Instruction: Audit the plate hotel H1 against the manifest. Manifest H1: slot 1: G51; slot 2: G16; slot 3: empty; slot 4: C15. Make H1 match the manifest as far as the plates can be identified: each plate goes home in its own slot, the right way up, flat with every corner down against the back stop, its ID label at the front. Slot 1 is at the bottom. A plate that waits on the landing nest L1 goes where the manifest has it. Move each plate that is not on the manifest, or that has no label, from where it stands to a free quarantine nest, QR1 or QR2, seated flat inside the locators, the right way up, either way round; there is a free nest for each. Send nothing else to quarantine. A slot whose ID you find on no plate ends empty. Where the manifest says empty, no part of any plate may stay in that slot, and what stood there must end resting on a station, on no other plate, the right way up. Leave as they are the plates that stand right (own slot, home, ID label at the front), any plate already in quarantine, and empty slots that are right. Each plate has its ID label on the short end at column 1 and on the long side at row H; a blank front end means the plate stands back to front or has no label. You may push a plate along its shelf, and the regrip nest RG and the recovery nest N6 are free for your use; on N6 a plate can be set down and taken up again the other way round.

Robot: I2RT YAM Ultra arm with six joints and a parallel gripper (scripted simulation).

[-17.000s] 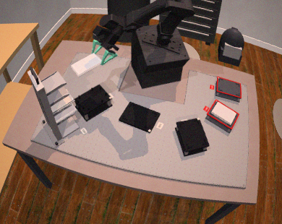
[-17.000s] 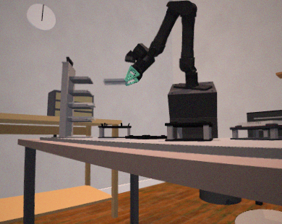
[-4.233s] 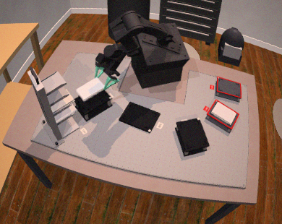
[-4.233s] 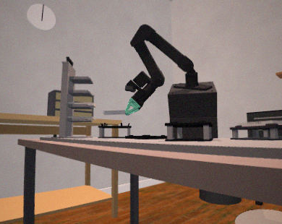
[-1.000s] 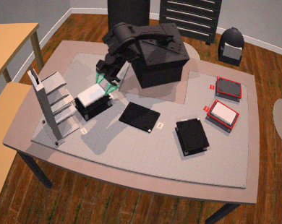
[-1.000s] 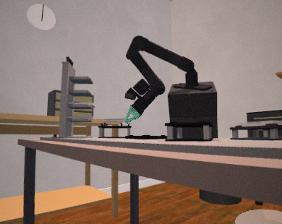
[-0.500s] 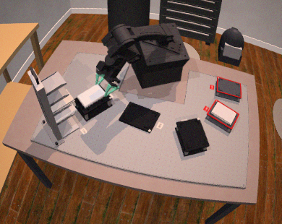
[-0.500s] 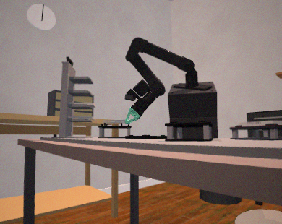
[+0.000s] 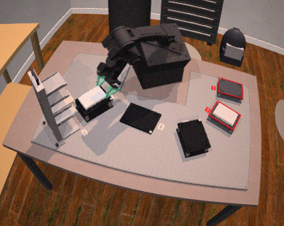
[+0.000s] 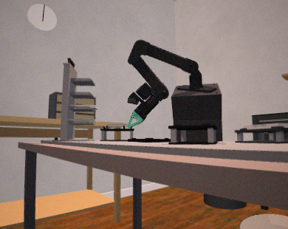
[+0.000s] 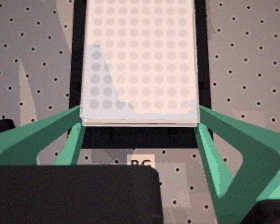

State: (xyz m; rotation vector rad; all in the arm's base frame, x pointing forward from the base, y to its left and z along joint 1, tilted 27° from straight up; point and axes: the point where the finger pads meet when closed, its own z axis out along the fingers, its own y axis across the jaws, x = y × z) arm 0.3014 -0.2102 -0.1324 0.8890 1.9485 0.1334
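The black regrip nest is 5 cm ahead of my hand, 3 cm to the right of it and 2 cm below it. From my hand the other things lie so: recovery nest N6: 21 cm to the left, 7 cm below, 5 cm ahead; RG label: 8 cm below, 4 cm behind, 3 cm to the left; H1 tag: 20 cm ahead, 8 cm below, 2 cm to the right.
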